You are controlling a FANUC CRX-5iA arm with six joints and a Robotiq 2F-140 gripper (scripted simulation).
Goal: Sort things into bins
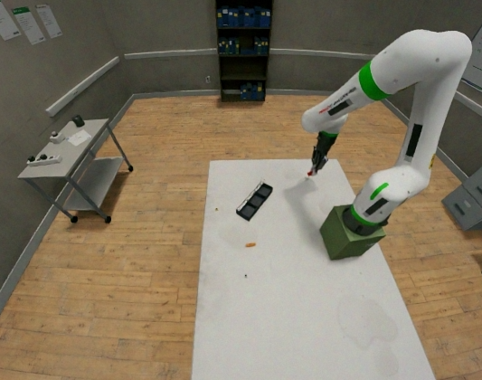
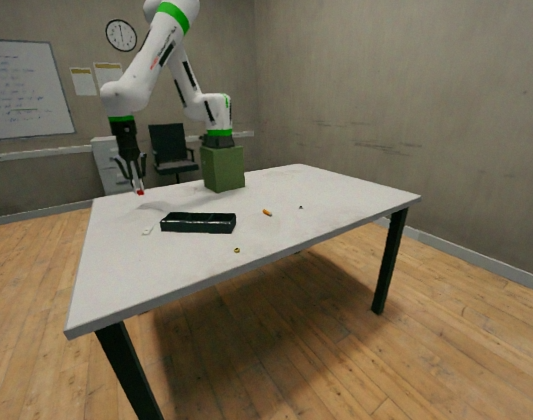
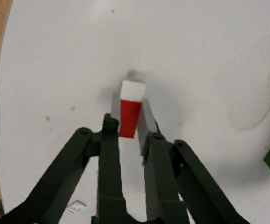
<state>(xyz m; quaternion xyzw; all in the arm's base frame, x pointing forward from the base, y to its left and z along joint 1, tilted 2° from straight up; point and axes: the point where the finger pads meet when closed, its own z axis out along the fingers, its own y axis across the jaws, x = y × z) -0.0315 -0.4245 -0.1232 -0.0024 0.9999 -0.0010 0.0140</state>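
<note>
Right now my hand is 48 cm short of the orange object, 33 cm to the right of it and 9 cm above it. The rest, counted from my hand: small white object (29 cm ahead, 9 cm below, 7 cm to the right); black bin tray (39 cm ahead, 9 cm to the left, 7 cm below); red piece (3 cm below, 1 cm behind).
</note>
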